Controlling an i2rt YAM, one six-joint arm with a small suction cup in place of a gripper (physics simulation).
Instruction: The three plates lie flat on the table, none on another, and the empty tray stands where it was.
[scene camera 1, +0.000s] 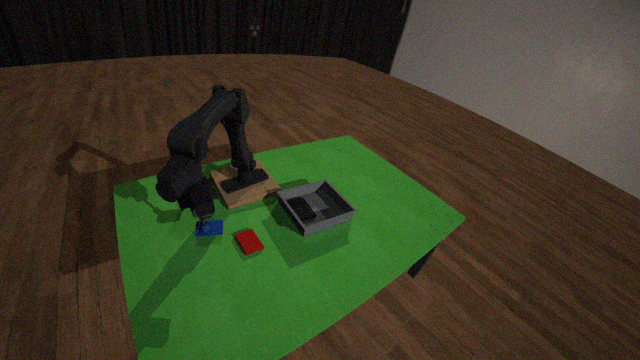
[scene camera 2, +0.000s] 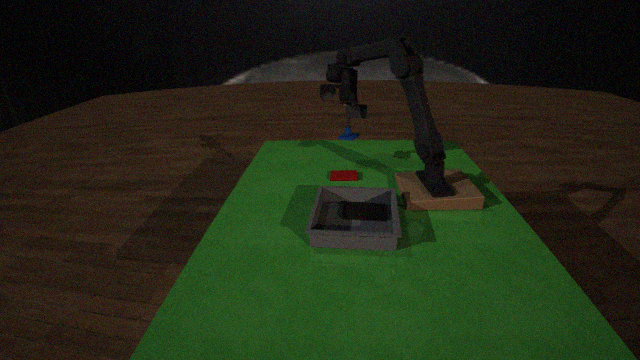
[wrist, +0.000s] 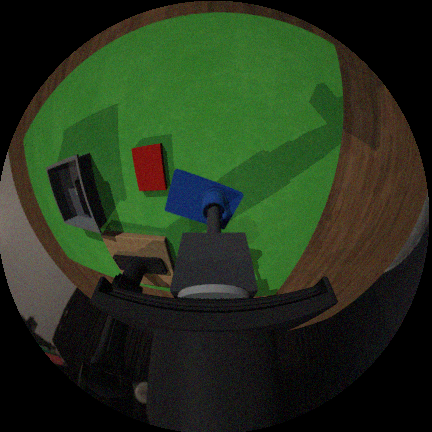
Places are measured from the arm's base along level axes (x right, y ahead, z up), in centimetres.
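Pixels of known places: end effector, tool point: (scene camera 1: 205, 231) (scene camera 2: 347, 136) (wrist: 213, 195); arm's base, origin of the base link: (scene camera 1: 245, 181) (scene camera 2: 433, 183) (wrist: 138, 263).
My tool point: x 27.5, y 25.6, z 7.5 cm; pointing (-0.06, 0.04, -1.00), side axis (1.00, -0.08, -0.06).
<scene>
Ahead of a thing's pixels: the offset from my tool point to its top centre. Level surfaces: height alone.
My suction cup (scene camera 1: 203, 223) (scene camera 2: 348, 129) (wrist: 214, 199) is attached to the blue plate @[dx -1.4, dy -0.4, dz +1.4 cm] (scene camera 1: 214, 228) (scene camera 2: 348, 136) (wrist: 186, 192) and holds it roughly level above the table. The red plate @[dx -13.5, dy +2.6, dz -9.4 cm] (scene camera 1: 249, 242) (scene camera 2: 344, 175) (wrist: 150, 168) lies flat on the table, between the blue plate and the tray in the first scene view. The grey tray @[dx -44.2, dy +2.0, dz -5.3 cm] (scene camera 1: 327, 225) (scene camera 2: 354, 241) (wrist: 82, 223) stands upright on the table. A black plate @[dx -39.0, dy -1.3, dz -9.1 cm] (scene camera 1: 301, 209) (scene camera 2: 367, 211) lies inside the tray; its outline is hard to make out in the shadow.
The arm stands on a wooden base board (scene camera 1: 260, 194) (scene camera 2: 445, 203) (wrist: 135, 242) beside the tray. The green table top @[dz -10.3 cm] (scene camera 1: 400, 200) (scene camera 2: 450, 300) (wrist: 225, 75) carries the arm's shadows. A table edge is close to the blue plate's side.
</scene>
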